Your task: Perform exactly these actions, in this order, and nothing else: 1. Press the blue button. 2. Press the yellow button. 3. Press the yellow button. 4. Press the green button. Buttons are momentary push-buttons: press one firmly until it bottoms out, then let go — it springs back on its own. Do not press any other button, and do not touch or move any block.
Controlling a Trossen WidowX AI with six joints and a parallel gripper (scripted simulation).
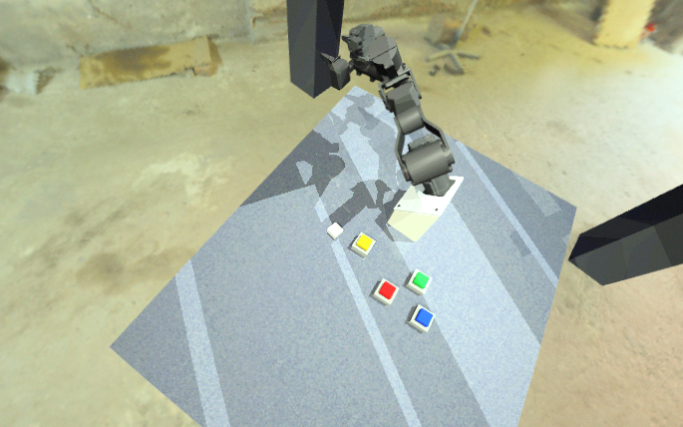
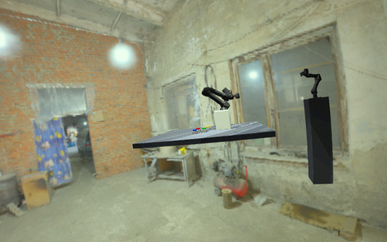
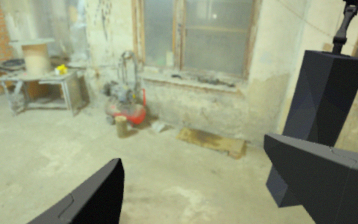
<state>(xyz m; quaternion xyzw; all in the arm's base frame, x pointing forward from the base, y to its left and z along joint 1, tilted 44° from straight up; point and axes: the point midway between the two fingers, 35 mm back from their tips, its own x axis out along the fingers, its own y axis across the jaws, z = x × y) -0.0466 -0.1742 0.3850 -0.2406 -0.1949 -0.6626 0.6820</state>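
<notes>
The blue button lies 600 mm to the left of my gripper tip, 290 mm ahead of it and 280 mm below it. From my gripper tip the other things lie so: red button (490 mm to the left, 300 mm ahead, 280 mm below); then yellow button (360 mm to the left, 280 mm below, 240 mm ahead); then small white block (300 mm below, 280 mm to the left, 260 mm ahead).
</notes>
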